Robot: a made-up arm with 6 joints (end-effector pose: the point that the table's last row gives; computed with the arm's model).
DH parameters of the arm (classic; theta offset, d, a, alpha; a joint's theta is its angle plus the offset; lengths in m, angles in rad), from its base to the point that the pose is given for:
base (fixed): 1.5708 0 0.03 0
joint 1: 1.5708 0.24 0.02 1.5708
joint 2: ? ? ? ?
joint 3: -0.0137 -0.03 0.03 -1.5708
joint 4: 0 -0.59 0 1.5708
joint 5: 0 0.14 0.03 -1.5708
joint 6: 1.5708 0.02 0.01 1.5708
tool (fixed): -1.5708 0.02 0 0
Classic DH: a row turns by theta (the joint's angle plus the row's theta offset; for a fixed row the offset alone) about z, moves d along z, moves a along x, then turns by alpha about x.
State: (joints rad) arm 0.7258 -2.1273 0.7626 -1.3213 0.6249 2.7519
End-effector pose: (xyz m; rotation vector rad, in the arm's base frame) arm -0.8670 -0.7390 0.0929 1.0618 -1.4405 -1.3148
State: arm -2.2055 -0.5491 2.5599 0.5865 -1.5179 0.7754
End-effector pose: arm 0.5703 0.9005 0.7639 1.5600 0.5481 2.4484
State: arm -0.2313 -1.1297 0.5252 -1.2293 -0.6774 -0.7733
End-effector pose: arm -0.6435 0.1110 1.1547 1.0468 -0.4767 1.2807
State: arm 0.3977 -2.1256 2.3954 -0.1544 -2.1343 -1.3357
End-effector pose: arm -0.6503 -0.3779 -0.7794 0.8591 -1.9075 1.7112
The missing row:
joint 2: 1.5571 0 0.7301 3.1416
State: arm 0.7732 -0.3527 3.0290 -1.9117 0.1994 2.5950
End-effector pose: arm -0.6650 -0.5173 0.8849 1.3853 -2.4751 -0.9504
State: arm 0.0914 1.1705 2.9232 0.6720 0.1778 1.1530
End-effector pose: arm 0.4279 0.0225 1.0673 -1.1998 -1.4110 -1.5621
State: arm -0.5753 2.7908 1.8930 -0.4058 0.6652 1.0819
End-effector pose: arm 0.4433 -0.3561 -0.8800 -0.6618 0.5700 -0.6693
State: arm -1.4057 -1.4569 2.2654 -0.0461 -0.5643 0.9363
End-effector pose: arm -0.2866 1.2046 -0.0646 1.5684 1.8207 0.8606
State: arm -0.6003 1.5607 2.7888 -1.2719 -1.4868 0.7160
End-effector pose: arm 0.8042 -0.5536 0.8217 -0.3811 -0.1099 0.6563
